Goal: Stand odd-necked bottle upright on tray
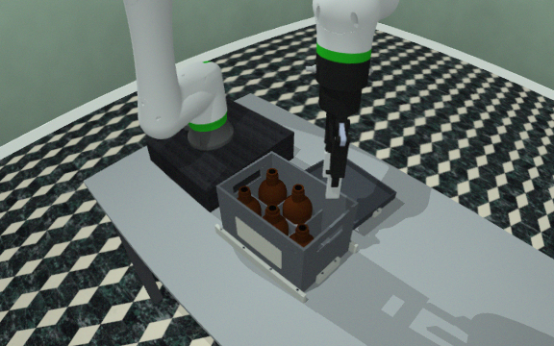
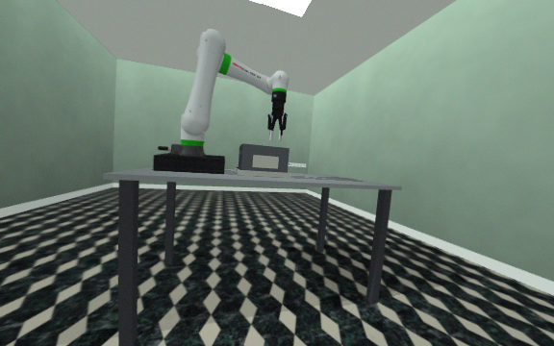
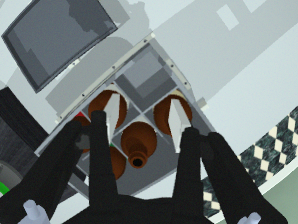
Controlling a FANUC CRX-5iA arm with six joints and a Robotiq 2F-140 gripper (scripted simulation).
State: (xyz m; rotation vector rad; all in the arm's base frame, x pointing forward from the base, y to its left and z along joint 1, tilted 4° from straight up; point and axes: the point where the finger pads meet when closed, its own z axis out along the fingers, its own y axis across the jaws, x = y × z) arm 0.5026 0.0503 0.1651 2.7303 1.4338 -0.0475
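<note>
Now: the crate 17 cm below my hand, 8 cm behind it and 6 cm to the right of it. Also, from my hand: glass bottle (17 cm below, 17 cm behind, 3 cm to the right); brown bottle (17 cm below, 10 cm to the right, 7 cm behind); dark grey tray (24 cm below, 20 cm to the left, 13 cm behind).
</note>
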